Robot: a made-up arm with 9 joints. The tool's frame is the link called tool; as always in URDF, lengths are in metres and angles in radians. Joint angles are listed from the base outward. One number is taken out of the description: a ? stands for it. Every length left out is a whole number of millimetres.
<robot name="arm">
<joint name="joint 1" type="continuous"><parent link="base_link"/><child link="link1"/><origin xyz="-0.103 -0.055 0.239" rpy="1.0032 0.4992 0.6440"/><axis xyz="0 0 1"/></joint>
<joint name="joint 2" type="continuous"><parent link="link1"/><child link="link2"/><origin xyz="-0.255 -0.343 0.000" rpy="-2.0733 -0.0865 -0.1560"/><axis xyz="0 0 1"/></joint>
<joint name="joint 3" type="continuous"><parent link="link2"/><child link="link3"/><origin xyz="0.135 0.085 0.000" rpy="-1.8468 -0.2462 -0.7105"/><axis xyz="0 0 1"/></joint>
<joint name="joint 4" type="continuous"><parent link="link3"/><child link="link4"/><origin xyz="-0.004 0.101 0.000" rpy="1.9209 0.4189 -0.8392"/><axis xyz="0 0 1"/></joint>
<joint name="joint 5" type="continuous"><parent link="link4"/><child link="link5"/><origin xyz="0.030 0.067 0.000" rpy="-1.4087 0.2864 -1.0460"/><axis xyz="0 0 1"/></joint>
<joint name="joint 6" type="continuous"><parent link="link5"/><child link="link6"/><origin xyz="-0.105 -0.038 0.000" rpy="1.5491 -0.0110 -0.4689"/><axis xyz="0 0 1"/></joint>
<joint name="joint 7" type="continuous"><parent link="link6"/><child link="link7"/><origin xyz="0.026 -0.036 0.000" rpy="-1.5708 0.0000 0.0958"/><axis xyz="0 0 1"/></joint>
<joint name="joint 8" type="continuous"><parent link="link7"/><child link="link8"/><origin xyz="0.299 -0.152 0.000" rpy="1.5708 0.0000 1.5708"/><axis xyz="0 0 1"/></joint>
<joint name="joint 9" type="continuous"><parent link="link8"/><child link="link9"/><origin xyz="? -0.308 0.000" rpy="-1.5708 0.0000 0.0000"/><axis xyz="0 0 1"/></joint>
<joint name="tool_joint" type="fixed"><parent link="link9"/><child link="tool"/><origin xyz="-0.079 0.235 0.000" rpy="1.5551 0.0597 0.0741"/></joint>
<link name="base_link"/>
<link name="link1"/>
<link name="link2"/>
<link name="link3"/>
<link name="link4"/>
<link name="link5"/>
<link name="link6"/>
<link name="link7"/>
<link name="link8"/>
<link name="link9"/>
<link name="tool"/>
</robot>
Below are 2 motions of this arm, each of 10 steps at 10 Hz.
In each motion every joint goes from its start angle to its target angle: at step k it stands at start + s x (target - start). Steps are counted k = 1, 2, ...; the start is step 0. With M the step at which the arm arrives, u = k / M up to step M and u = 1 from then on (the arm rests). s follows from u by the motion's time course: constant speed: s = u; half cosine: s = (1 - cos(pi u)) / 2; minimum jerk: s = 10 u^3 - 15 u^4 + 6 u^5.
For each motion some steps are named. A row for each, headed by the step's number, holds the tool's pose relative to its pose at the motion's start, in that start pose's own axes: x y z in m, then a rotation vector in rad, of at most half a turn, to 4 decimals.
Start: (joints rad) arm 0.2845 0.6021 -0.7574 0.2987 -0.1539 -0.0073 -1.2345 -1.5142 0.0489
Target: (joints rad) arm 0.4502 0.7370 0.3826 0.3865 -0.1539 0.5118 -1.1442 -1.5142 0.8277
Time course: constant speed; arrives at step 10
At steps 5, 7, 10:
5: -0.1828 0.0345 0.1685 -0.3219 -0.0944 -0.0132
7: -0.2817 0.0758 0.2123 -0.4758 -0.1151 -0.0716
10: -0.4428 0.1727 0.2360 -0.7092 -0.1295 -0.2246

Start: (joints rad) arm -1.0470 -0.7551 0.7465 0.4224 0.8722 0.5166 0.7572 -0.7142 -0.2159
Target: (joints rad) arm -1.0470 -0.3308 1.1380 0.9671 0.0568 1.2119 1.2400 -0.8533 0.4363
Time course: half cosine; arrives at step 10
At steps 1, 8, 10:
1: -0.0164 0.0016 0.0068 -0.0203 0.0215 -0.0327
8: -0.3160 0.5550 0.1711 -0.3974 0.6660 -1.4965
10: -0.2897 0.6376 0.1521 -0.3741 0.6934 -1.6803

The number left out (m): 0.154
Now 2 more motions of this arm.
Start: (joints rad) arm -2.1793 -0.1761 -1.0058 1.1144 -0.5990 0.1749 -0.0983 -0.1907 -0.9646
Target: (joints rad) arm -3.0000 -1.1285 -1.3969 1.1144 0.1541 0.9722 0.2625 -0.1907 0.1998
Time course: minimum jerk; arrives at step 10
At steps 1, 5, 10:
1: 0.0034 -0.0015 0.0015 -0.0039 0.0190 0.0148
5: 0.2365 -0.0482 0.0737 -0.4582 0.9141 0.8872
10: 0.3820 0.0801 0.1170 -1.4659 1.0437 1.6030

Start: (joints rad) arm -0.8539 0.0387 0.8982 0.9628 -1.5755 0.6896 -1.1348 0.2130 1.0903
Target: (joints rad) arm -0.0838 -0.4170 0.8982 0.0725 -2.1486 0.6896 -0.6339 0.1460 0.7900
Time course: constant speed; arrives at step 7
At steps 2, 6, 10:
2: -0.0335 0.3582 0.2205 0.0692 0.3179 -0.5265
6: 0.4423 0.7902 0.6651 0.0619 1.0936 -1.4552
10: 0.6172 0.8057 0.7246 0.0102 1.3236 -1.6406

